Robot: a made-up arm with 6 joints.
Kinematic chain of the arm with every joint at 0, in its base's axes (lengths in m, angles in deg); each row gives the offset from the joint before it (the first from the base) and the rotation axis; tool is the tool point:
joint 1: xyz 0 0 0.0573 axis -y
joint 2: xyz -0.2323 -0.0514 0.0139 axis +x
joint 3: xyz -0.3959 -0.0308 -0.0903 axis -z
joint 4: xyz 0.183 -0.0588 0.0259 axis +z
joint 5: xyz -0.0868 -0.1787 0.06 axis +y
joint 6: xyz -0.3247 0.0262 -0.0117 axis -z
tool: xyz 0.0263 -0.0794 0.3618
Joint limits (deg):
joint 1: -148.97..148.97
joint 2: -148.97..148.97
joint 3: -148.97..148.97
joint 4: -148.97..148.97
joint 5: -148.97..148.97
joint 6: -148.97..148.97
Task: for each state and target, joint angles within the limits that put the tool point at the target. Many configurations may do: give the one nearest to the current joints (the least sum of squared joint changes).
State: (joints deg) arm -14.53 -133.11 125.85 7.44 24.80 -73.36
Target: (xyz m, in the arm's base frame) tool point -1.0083 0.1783 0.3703
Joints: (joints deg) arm -32.65 -134.91 115.44 44.67 6.35 -58.17
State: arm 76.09 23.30 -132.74 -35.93 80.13 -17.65
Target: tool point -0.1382 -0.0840 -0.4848
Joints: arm 123.62 34.66 -116.13 -57.49 75.24 -19.99
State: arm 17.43 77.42 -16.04 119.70 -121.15 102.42
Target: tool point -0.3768 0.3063 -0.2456
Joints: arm -21.11 55.87 -2.19 111.89 -123.87 108.11
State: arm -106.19 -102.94 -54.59 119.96 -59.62 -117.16
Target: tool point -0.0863 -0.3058 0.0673
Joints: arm -100.42 -112.78 -56.16 125.54 -77.86 -121.65
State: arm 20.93 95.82 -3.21 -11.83 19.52 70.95
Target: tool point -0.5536 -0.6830 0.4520
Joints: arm -33.41 49.46 15.65 30.43 27.51 71.34
